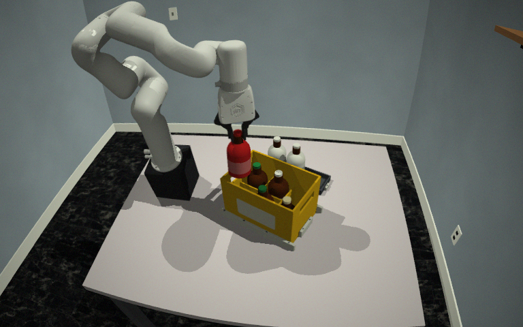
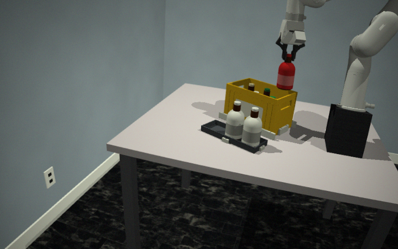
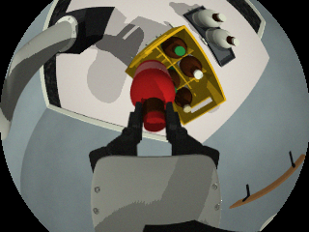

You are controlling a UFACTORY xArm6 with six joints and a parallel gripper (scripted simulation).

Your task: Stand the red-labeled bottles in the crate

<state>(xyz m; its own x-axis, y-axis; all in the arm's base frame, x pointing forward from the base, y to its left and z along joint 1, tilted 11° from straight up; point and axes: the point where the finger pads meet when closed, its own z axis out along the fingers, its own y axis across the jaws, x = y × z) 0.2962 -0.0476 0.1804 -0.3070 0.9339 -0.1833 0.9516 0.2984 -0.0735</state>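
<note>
The red-labeled bottle lies 7 cm below my hand. Also, from my hand: crate 25 cm below, 10 cm ahead, 1 cm to the right.
</note>
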